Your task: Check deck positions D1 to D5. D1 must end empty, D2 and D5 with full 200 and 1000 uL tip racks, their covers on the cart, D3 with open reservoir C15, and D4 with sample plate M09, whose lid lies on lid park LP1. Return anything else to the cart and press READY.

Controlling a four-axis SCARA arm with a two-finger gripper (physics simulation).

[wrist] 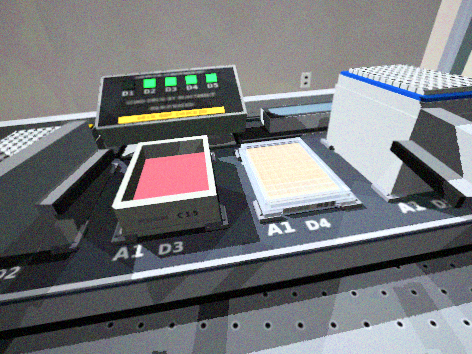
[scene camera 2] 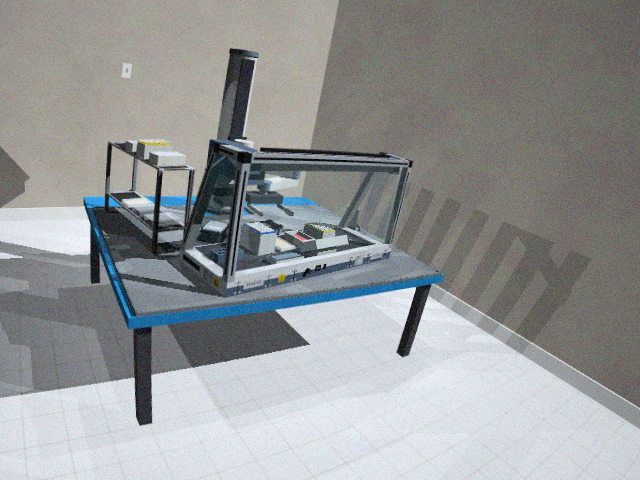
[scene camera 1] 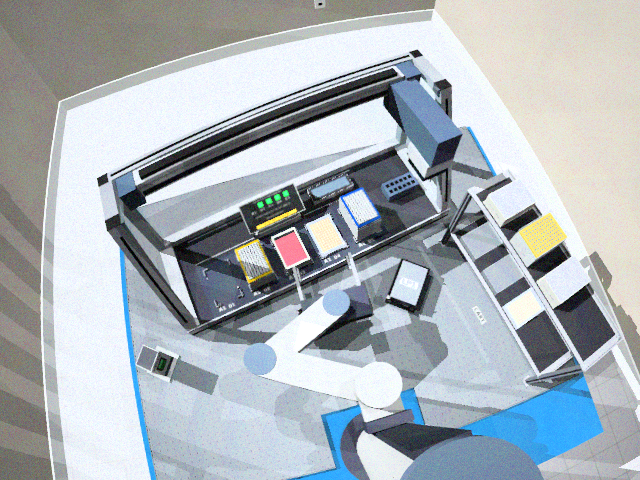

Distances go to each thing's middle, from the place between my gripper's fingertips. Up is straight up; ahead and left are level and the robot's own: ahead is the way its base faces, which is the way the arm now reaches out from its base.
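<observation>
Reservoir with red liquid [scene camera 1: 288, 244]: 80 mm to the left of my hand, 90 mm below it, 100 mm ahead of it.
</observation>
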